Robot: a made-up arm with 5 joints.
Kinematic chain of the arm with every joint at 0, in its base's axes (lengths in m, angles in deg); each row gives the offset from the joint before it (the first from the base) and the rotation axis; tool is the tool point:
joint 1: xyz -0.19 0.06 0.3 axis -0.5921 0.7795 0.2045
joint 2: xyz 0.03 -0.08 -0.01 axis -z
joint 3: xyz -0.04 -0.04 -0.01 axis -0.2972 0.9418 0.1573
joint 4: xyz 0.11 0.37 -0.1 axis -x
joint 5: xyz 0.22 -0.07 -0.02 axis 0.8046 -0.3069 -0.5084
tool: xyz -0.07 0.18 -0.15
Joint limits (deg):
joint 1: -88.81..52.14
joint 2: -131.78..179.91
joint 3: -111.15..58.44
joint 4: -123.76..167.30
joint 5: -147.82..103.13
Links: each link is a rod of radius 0.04 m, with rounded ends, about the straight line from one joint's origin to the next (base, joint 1, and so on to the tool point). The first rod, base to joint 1, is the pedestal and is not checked.
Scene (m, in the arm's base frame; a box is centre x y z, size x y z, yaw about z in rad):
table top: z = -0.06
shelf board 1: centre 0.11 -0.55 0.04 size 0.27 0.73 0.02 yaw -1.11
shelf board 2: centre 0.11 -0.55 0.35 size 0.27 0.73 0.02 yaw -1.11
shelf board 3: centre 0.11 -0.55 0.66 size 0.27 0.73 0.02 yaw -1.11
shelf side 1: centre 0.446 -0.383 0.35 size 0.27 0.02 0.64 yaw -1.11
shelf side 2: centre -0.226 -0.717 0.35 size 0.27 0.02 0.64 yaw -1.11
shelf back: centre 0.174 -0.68 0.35 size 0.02 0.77 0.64 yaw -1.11
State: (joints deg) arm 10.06 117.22 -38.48 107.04 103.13
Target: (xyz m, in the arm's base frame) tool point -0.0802 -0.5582 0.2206
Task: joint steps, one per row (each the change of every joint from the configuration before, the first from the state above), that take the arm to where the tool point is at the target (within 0.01 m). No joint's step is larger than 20 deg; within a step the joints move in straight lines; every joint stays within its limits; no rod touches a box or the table.
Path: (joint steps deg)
1: 4.98 9.36 3.06 4.68 -16.66
2: 4.98 9.36 3.05 4.68 -16.65
3: 4.98 9.36 3.06 4.68 -16.66
4: 4.98 9.36 3.05 4.68 -16.65
5: 4.98 9.36 3.06 4.68 -16.66
6: -11.50 -13.57 -2.10 -19.00 -8.38
7: -11.50 -13.56 -2.11 -18.99 -8.38
8: -11.50 -13.57 -2.10 -19.00 -8.38
9: -3.00 -0.37 5.59 -13.37 18.07
10: -3.01 -0.37 5.59 -13.38 18.07
11: -3.01 -0.37 5.59 -13.37 18.07
12: -3.01 -0.37 5.59 -13.38 18.07
13: -3.01 -0.37 5.58 -13.37 18.07
14: -3.01 -0.36 5.59 -13.38 18.07

